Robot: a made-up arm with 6 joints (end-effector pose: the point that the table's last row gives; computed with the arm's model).
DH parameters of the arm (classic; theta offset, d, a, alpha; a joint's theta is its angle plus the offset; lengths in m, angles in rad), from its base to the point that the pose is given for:
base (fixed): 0 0 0 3.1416
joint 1: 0 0.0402 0.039 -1.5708
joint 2: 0 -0.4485 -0.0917 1.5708
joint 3: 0 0.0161 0.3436 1.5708
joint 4: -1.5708 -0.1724 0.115 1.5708
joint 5: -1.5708 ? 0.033 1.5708
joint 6: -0.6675 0 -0.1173 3.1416
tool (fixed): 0.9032 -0.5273 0 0
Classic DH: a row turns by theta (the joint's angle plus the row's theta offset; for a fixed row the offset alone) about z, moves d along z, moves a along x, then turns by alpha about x.
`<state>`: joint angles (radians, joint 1 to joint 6).
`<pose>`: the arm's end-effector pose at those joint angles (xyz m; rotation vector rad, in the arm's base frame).
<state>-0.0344 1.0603 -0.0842 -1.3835 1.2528 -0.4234</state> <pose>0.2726 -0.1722 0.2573 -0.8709 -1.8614 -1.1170</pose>
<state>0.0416 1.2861 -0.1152 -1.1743 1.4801 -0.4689</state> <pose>0.1270 -0.2155 0.2156 -1.0423 -1.6788 -1.3556</pose>
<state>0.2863 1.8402 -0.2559 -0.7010 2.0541 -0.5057</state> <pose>-0.2621 -0.0803 0.0571 -1.3855 -1.2087 -2.0984</pose>
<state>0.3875 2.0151 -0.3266 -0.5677 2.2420 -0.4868</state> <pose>-0.3474 0.0488 -0.0185 -1.4684 -1.0571 -2.4173</pose>
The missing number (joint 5, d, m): -0.0796
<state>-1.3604 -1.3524 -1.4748 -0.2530 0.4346 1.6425</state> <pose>-1.0430 -0.0007 -0.4350 -0.5447 0.7634 0.9321</pose>
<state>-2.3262 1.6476 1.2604 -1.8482 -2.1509 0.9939</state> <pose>-0.5180 -0.3991 0.0426 -2.4331 0.1963 -0.8646</pose>
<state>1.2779 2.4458 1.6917 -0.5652 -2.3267 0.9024</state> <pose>0.1817 0.3806 -0.3901 0.4343 -2.0507 1.9617</pose>
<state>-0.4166 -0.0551 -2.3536 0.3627 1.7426 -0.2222</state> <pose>-0.3337 1.1852 0.0947 0.9404 2.0397 -1.9705</pose>
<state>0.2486 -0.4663 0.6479 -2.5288 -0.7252 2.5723</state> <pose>0.5188 0.1989 0.1551 1.6960 -1.0845 -1.3395</pose>
